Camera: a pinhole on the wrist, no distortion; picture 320 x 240 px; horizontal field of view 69.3 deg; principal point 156.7 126.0 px. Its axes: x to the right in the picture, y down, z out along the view. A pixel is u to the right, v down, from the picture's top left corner.
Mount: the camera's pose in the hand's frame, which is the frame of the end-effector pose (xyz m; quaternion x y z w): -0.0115 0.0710 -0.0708 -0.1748 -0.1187 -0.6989 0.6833
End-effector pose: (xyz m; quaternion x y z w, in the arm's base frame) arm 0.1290 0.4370 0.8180 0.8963 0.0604 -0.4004 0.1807
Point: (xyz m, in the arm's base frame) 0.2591 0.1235 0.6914
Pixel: outside the picture
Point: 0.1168 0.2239 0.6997
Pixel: 166 197
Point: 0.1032 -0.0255 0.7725
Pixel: 46 132
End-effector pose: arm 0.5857 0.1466 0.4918 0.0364 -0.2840 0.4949 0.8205
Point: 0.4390 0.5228 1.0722
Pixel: outside the picture
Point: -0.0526 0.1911 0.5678
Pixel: 42 47
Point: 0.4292 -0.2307 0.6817
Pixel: outside the picture
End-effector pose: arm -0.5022 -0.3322 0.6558 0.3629 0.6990 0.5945 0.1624
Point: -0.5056 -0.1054 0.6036
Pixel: outside the picture
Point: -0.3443 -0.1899 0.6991
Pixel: 236 118
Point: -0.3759 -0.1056 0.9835
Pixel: 45 208
